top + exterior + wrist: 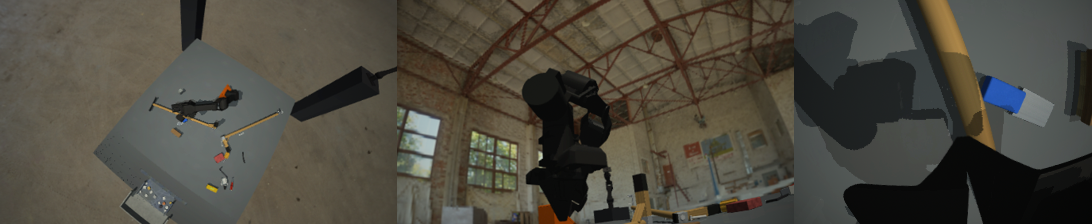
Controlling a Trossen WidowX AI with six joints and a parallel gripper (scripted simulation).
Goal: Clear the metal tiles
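The long scraper is 2 cm ahead of my gripper tip, 2 cm to the right of it and 1 cm above it. Also, from my gripper tip: wooden block 18 cm ahead, 1 cm to the left, 4 cm below; grey piece 16 cm behind, 15 cm to the right, 3 cm below; blue block 7 cm ahead, 4 cm below.
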